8 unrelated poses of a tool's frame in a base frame.
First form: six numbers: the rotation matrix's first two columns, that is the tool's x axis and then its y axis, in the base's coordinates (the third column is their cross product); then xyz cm.
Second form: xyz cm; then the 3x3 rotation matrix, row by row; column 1 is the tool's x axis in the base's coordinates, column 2 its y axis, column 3 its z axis. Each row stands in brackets. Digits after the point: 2 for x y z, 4 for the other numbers.
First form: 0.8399 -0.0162 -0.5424 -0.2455 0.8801 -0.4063 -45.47 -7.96 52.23
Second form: [-45.47 -7.96 52.23], [[0.8399 -0.2455 0.4839], [-0.0162 0.8801 0.4744], [-0.5424 -0.4063 0.7352]]
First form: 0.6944 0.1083 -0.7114 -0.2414 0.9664 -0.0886 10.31 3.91 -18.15
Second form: [10.31 3.91 -18.15], [[0.6944 -0.2414 0.6779], [0.1083 0.9664 0.2333], [-0.7114 -0.0886 0.6972]]
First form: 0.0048 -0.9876 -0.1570 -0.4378 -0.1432 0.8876 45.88 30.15 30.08
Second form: [45.88 30.15 30.08], [[0.0048 -0.4378 -0.8991], [-0.9876 -0.1432 0.0645], [-0.1570 0.8876 -0.4331]]
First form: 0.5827 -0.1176 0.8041 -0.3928 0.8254 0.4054 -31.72 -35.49 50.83
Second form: [-31.72 -35.49 50.83], [[0.5827 -0.3928 -0.7114], [-0.1176 0.8254 -0.5521], [0.8041 0.4054 0.4348]]
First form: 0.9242 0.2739 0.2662 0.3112 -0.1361 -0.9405 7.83 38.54 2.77
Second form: [7.83 38.54 2.77], [[0.9242 0.3112 -0.2214], [0.2739 -0.1361 0.9521], [0.2662 -0.9405 -0.2110]]
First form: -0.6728 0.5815 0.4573 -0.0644 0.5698 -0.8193 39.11 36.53 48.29
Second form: [39.11 36.53 48.29], [[-0.6728 -0.0644 -0.7370], [0.5815 0.5698 -0.5807], [0.4573 -0.8193 -0.3459]]
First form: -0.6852 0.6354 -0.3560 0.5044 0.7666 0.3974 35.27 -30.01 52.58
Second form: [35.27 -30.01 52.58], [[-0.6852 0.5044 0.5254], [0.6354 0.7666 0.0927], [-0.3560 0.3974 -0.8458]]
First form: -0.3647 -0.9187 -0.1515 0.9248 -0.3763 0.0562 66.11 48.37 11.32
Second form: [66.11 48.37 11.32], [[-0.3647 0.9248 -0.1086], [-0.9187 -0.3763 -0.1196], [-0.1515 0.0562 0.9869]]
